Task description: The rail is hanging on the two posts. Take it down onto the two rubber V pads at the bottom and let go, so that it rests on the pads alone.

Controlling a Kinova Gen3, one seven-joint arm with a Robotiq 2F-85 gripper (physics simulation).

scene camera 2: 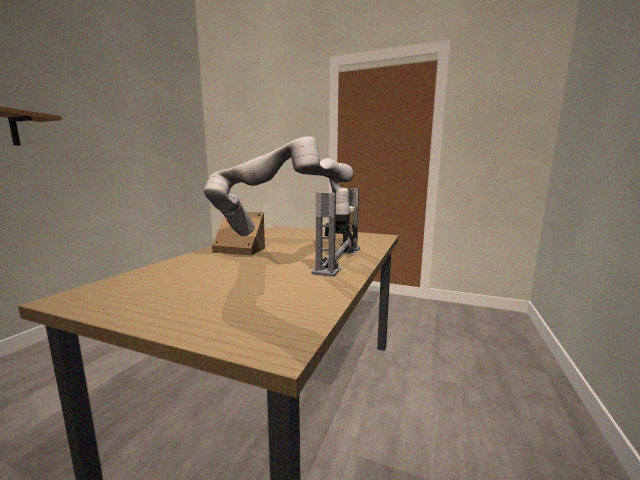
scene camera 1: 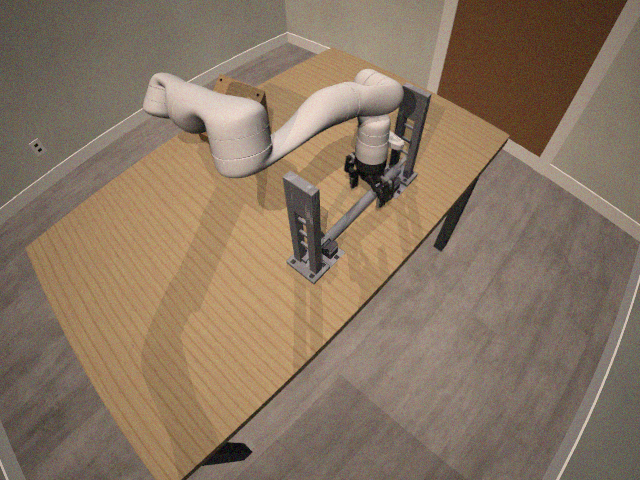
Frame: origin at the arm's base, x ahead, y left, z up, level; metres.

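Seen in the pictures: gripper, fingertip midpoint: (scene camera 2: 341,246) (scene camera 1: 366,196); arm's base, origin of the base link: (scene camera 2: 245,227).
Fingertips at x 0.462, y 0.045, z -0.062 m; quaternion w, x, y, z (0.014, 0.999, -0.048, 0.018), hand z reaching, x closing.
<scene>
Pixels of each thing's top centre, then the offset from my fingertips to it. "*": a spot on its surface instead. Level surfaces: height alone.
- grey rail, middle of its top: (scene camera 1: 366,194) (scene camera 2: 340,244) 0.000 m ahead, 0.004 m right, 0.012 m up
- far post, middle of its top: (scene camera 1: 411,94) (scene camera 2: 350,188) 0.003 m back, 0.142 m left, 0.249 m up
- dark V pad, surface spot: (scene camera 1: 329,249) * 0.032 m ahead, 0.179 m right, 0.010 m down
- wooden table, its level: 0.050 m down
The grey rail (scene camera 1: 352,213) (scene camera 2: 341,251) runs low between the near post (scene camera 1: 314,229) (scene camera 2: 331,232) and the far post (scene camera 1: 419,129) (scene camera 2: 355,206). Its near end lies at the dark V pad (scene camera 1: 329,249) by the foot of the near post; whether it touches the pad is too small to tell. The gripper covers part of the rail's far half, and the far pad is hard to make out. My gripper (scene camera 1: 367,194) (scene camera 2: 341,235) is open, pointing down near the far post, with its fingers spread and one fingertip beside the rail in scene camera 1. Nothing is held.
The posts stand on base plates on the wooden table (scene camera 1: 206,330) (scene camera 2: 180,310), near its long edge. A sloped wooden block (scene camera 1: 240,93) (scene camera 2: 230,242) stands at the arm's base. The arm (scene camera 1: 330,105) (scene camera 2: 268,165) reaches over the table to the posts.
</scene>
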